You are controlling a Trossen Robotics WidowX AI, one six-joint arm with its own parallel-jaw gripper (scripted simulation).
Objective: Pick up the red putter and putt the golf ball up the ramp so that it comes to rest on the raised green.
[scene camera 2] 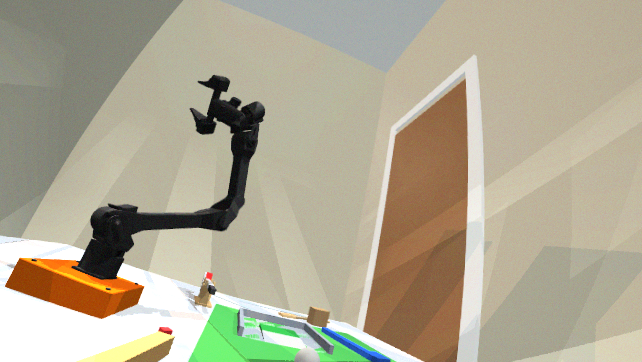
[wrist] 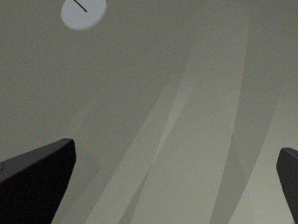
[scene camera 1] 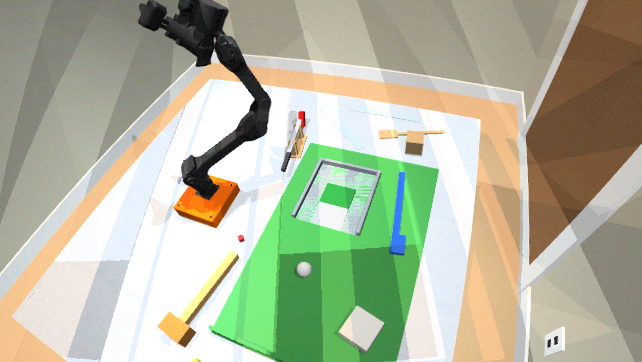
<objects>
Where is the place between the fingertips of my gripper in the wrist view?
At 180, 156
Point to a green mat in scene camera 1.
271, 305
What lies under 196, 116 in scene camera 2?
My gripper.
</objects>
